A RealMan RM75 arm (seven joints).
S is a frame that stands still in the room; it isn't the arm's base.
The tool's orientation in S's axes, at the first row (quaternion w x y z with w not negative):
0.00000 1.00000 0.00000 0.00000
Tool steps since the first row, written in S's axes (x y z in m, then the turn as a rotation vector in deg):
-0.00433 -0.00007 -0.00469 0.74 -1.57 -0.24
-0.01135 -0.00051 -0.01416 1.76 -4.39 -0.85
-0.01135 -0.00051 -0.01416 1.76 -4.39 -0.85
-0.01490 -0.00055 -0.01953 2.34 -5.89 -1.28
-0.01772 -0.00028 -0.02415 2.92 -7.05 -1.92
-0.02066 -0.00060 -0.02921 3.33 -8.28 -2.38
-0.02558 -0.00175 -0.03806 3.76 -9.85 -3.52
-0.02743 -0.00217 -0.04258 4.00 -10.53 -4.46
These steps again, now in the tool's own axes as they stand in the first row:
-0.00433 0.00007 0.00469 0.74 1.57 0.24
-0.01135 0.00051 0.01416 1.76 4.39 0.85
-0.01135 0.00051 0.01416 1.76 4.39 0.85
-0.01490 0.00055 0.01953 2.34 5.89 1.28
-0.01772 0.00028 0.02415 2.92 7.05 1.92
-0.02066 0.00060 0.02921 3.33 8.28 2.38
-0.02558 0.00175 0.03806 3.76 9.85 3.52
-0.02743 0.00217 0.04258 4.00 10.53 4.46

